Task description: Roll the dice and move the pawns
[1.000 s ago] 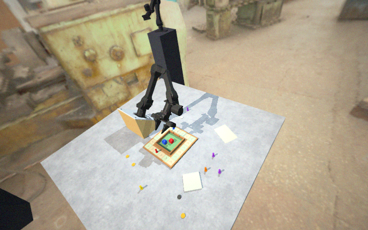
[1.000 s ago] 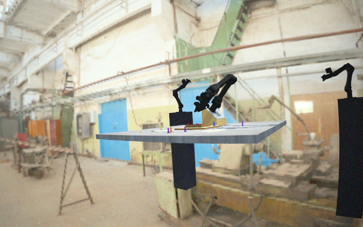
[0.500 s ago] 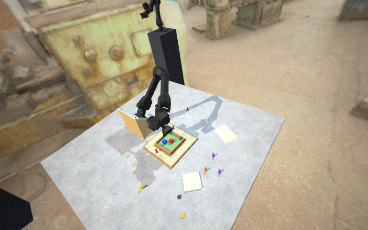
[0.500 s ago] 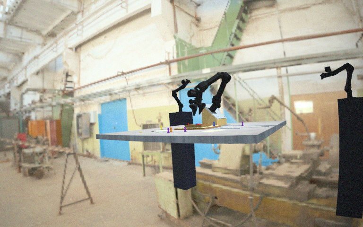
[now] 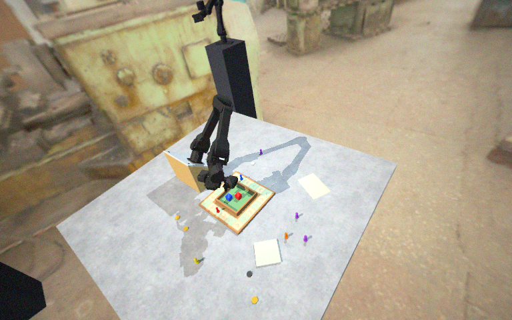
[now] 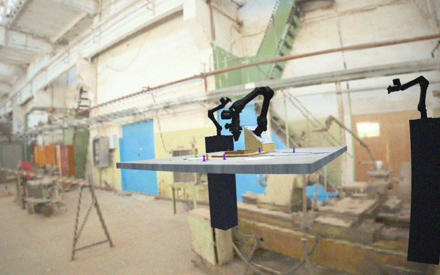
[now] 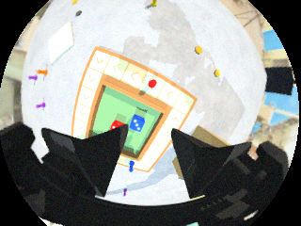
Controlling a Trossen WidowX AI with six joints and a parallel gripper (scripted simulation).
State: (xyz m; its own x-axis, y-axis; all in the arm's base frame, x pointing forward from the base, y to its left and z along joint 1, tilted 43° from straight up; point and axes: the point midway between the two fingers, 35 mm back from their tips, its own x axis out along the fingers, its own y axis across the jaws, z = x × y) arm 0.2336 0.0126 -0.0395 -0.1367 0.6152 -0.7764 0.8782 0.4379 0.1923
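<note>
My gripper tip is 20 mm short of the red pawn, 60 mm to the left of it and 70 mm above it. The rest, counted from my gripper tip: blue pawn (50 mm behind, 160 mm to the left, 70 mm below); then yellow pawn (150 mm ahead, 270 mm to the right, 80 mm below); then orange pawn (360 mm ahead, 60 mm to the left, 80 mm below).
</note>
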